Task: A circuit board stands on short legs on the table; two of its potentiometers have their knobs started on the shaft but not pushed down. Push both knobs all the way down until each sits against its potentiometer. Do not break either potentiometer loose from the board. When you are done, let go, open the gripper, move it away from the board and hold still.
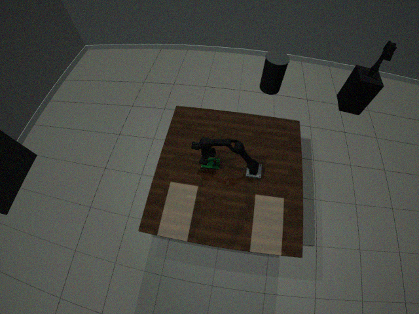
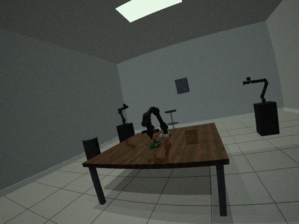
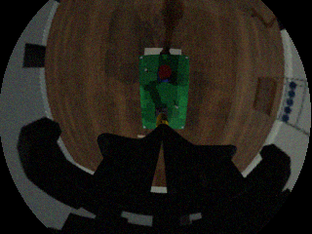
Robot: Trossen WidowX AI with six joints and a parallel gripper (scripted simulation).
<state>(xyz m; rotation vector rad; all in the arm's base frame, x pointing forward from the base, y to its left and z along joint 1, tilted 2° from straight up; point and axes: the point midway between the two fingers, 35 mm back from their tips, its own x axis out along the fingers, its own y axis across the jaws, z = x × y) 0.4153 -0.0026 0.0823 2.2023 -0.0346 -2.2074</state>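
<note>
My gripper tip is 2 cm above the yellow knob. Also, from my gripper tip: red knob: 7 cm behind, 4 cm below, 1 cm to the right.
</note>
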